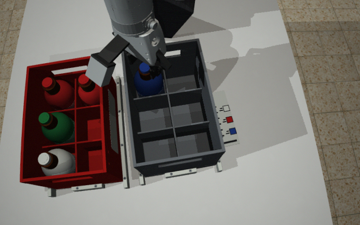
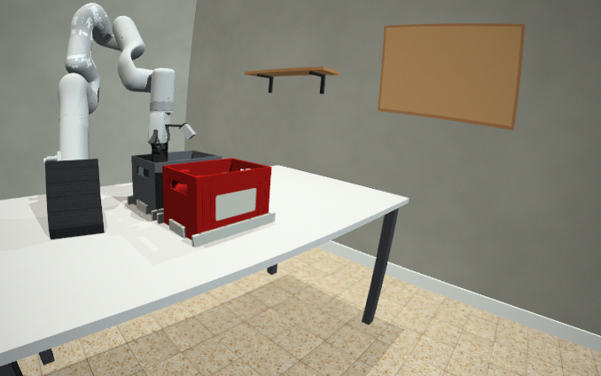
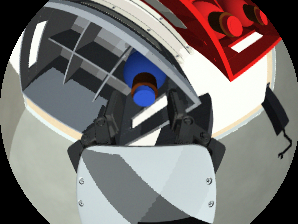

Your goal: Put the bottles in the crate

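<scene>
The blue bottle is 90 mm below my hand. From my hand the other things lie so: grey crate (80 mm ahead, 60 mm to the left, 90 mm below); red-label bottle (50 mm ahead, 230 mm to the right, 90 mm below); green bottle (140 mm ahead, 210 mm to the right, 90 mm below).
</scene>
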